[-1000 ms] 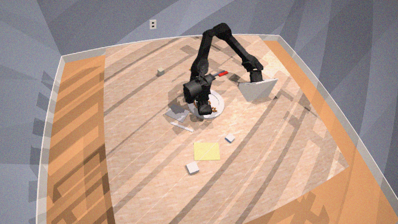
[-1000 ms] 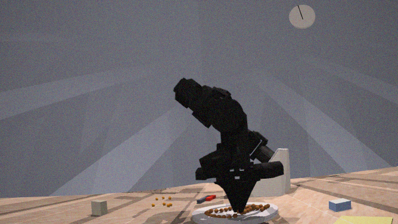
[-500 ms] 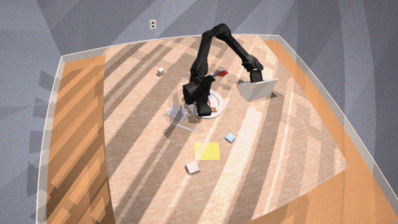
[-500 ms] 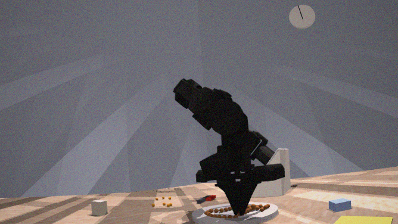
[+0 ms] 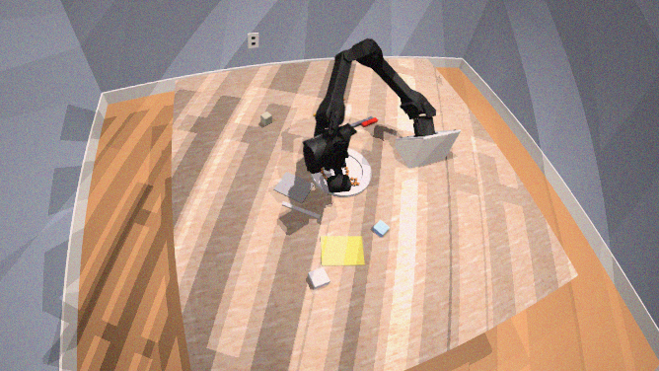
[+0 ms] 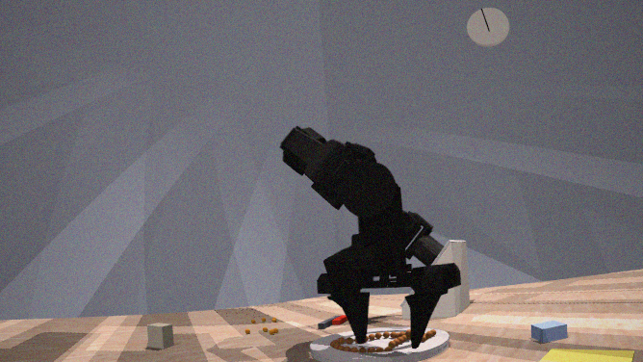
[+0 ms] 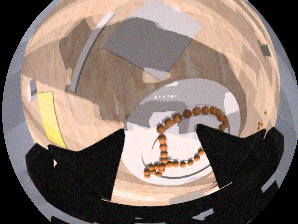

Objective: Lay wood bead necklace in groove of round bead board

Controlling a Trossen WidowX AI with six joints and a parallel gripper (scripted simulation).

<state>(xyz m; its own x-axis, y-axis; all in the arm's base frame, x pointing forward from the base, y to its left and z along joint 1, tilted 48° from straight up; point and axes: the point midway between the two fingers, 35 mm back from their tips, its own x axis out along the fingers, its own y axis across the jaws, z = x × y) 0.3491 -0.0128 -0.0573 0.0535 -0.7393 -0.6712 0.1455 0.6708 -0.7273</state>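
My gripper tip is now 11 cm short of the grey sheet, 2 cm to the left of it and 2 cm above it. Also, from my gripper tip: yellow sheet 23 cm to the left, 4 cm ahead, 2 cm below; blue block 20 cm to the left, 9 cm behind, 1 cm below; stick 12 cm ahead, 7 cm to the left, 2 cm below.
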